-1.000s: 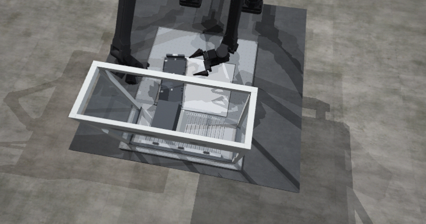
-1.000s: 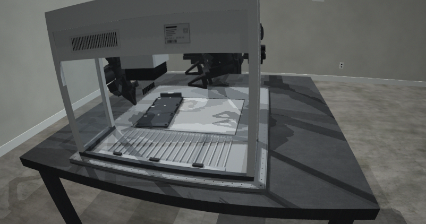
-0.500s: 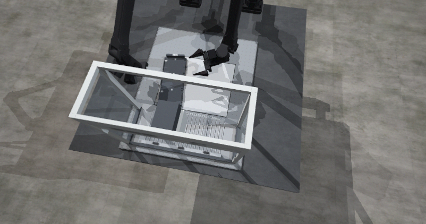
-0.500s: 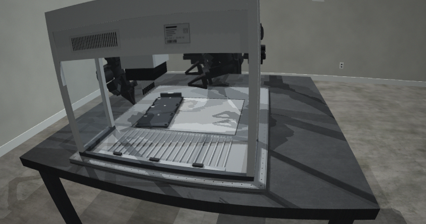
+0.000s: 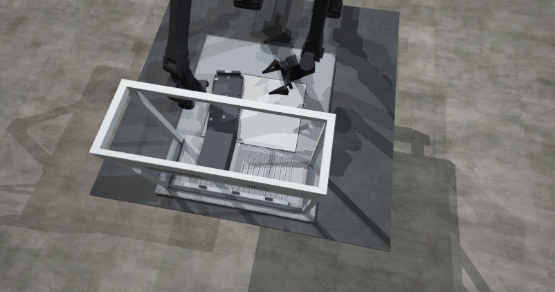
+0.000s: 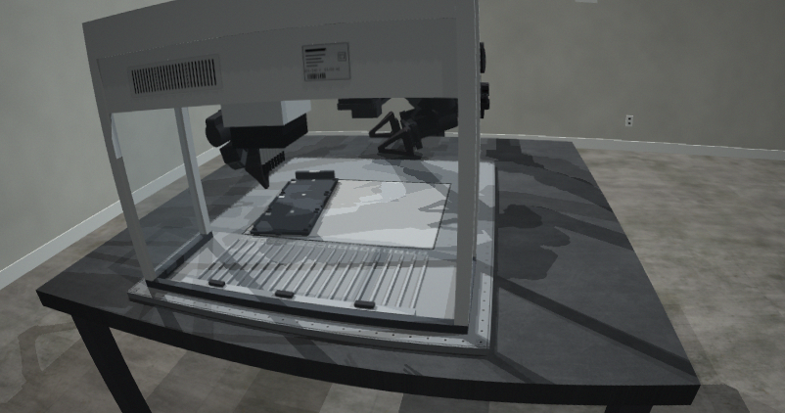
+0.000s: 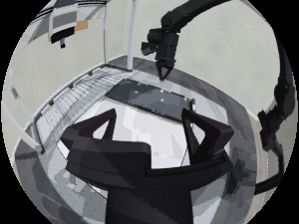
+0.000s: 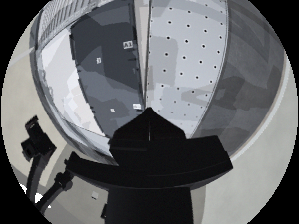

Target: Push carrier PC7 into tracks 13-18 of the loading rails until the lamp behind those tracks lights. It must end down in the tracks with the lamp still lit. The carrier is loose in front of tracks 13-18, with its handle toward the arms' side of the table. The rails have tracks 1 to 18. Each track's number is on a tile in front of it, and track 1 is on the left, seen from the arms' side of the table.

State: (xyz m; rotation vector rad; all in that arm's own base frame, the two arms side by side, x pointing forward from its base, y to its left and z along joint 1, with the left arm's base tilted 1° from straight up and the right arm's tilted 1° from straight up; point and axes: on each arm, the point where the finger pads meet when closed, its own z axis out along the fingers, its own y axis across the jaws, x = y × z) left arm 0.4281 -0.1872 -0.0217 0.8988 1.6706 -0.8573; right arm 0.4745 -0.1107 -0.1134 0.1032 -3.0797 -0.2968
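Now: right hand 9 cm to the right of the carrier PC7, 3 cm above it and 1 cm short of it.
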